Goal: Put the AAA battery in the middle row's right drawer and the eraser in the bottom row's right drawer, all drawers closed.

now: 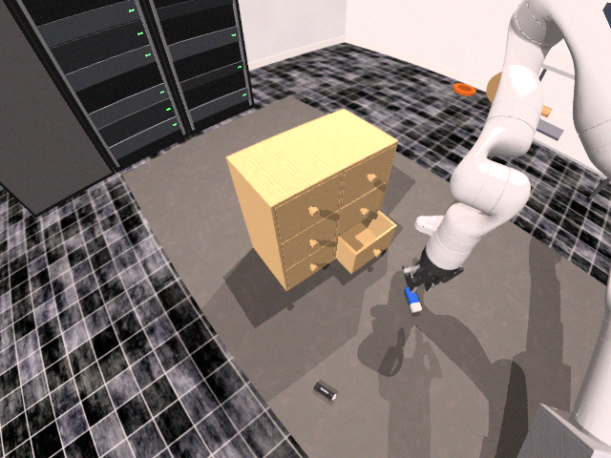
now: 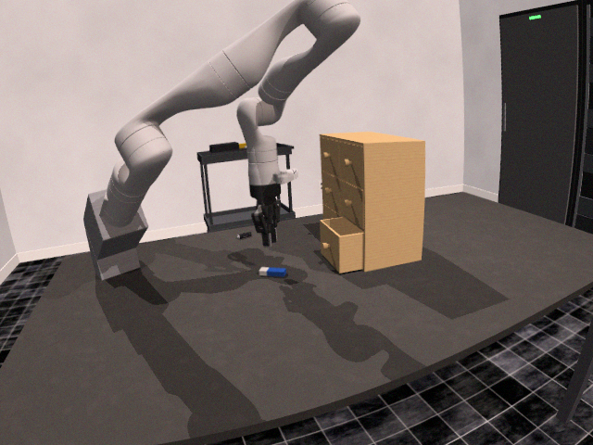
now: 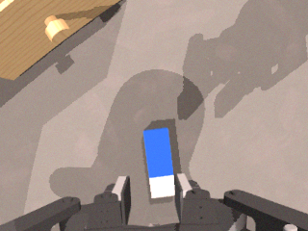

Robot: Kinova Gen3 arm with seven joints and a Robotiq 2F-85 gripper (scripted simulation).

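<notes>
Right now the white eraser is 9 cm below my hand and 1 cm behind it. From my hand the other things lie so: green AAA battery (31 cm ahead, 3 cm to the right, 2 cm above); then dark AAA battery (30 cm to the left, 9 cm below, 2 cm ahead).
</notes>
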